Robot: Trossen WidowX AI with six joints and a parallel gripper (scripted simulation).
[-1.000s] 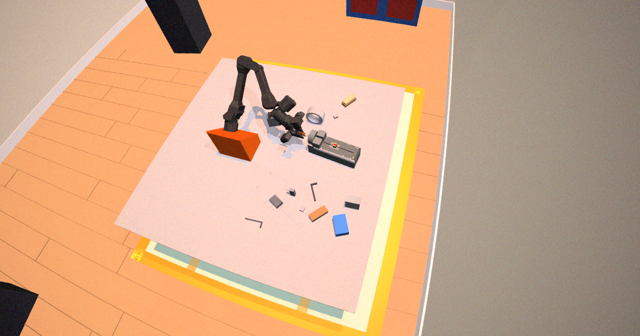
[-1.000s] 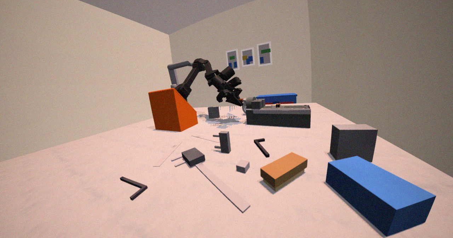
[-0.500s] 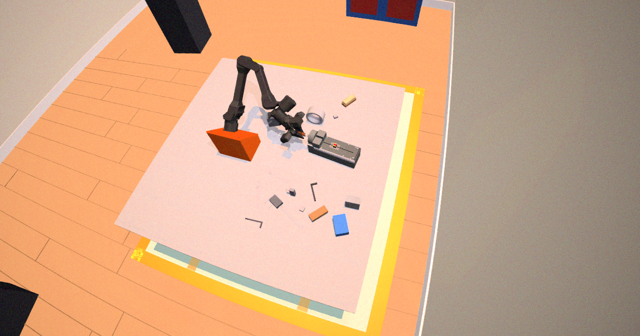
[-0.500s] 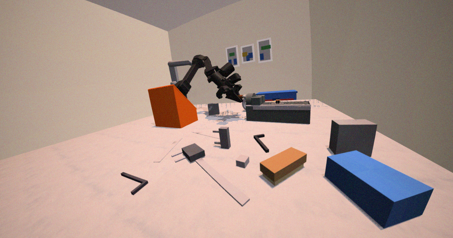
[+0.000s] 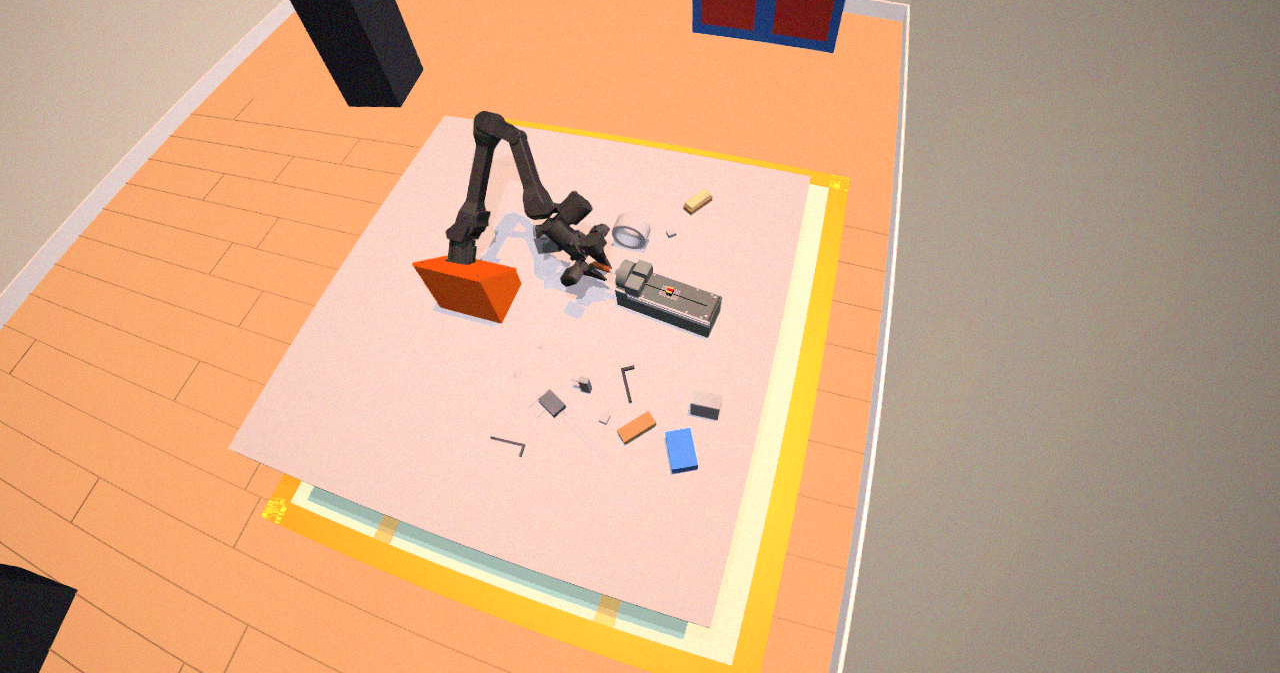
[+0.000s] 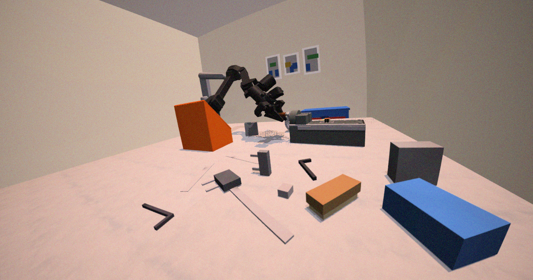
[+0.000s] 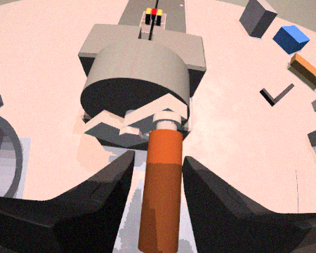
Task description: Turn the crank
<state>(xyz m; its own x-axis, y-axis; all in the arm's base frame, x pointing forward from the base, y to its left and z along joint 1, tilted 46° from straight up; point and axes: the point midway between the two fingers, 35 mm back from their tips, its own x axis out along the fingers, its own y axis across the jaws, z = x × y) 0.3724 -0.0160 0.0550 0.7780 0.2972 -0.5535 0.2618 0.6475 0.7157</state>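
Now: gripper tip 20 mm past the crank handle, 10 mm to the right of it and 30 mm below it. The rest, counted from my gripper tip: red pointer 160 mm ahead, 30 mm to the right, 10 mm below; blue block 240 mm ahead, 420 mm to the right, 70 mm below.
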